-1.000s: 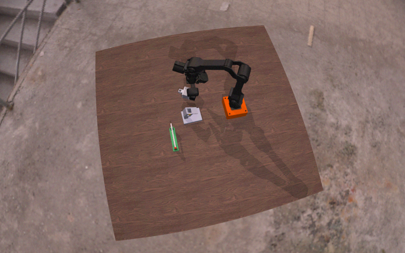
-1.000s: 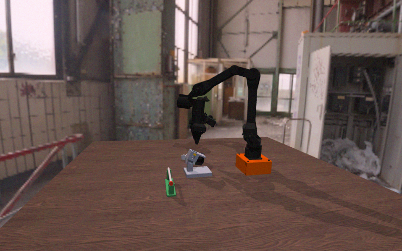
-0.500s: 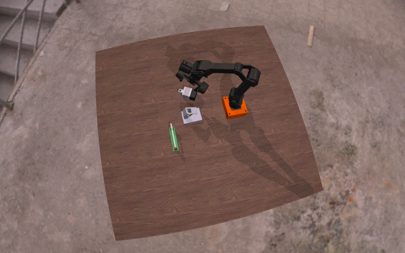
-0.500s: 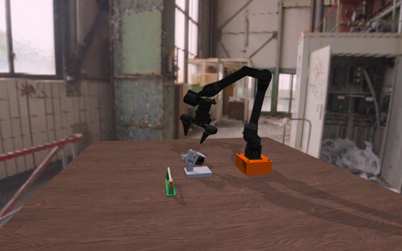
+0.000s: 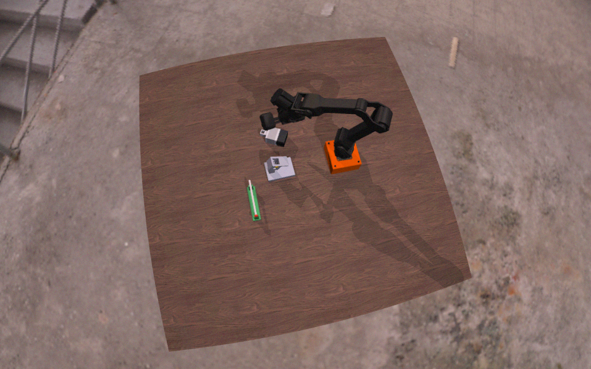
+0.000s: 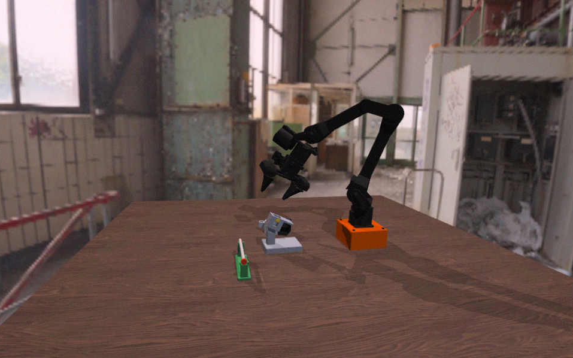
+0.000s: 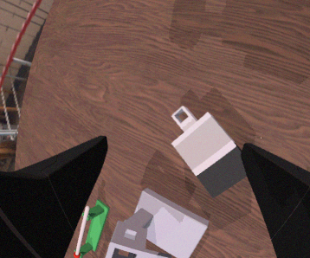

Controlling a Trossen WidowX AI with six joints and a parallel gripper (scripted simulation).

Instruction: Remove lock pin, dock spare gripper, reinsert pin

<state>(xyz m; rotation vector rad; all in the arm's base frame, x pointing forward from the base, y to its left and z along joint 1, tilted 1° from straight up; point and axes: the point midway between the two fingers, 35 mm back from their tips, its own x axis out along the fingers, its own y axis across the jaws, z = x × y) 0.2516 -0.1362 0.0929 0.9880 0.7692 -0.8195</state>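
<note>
Right now the spare gripper is 10 mm behind my gripper tip, 10 mm to the left of it and 110 mm below it. The rest, counted from my gripper tip: grey mount (160 mm to the left, 80 mm below); then green stand (120 mm ahead, 280 mm to the left, 110 mm below).
</note>
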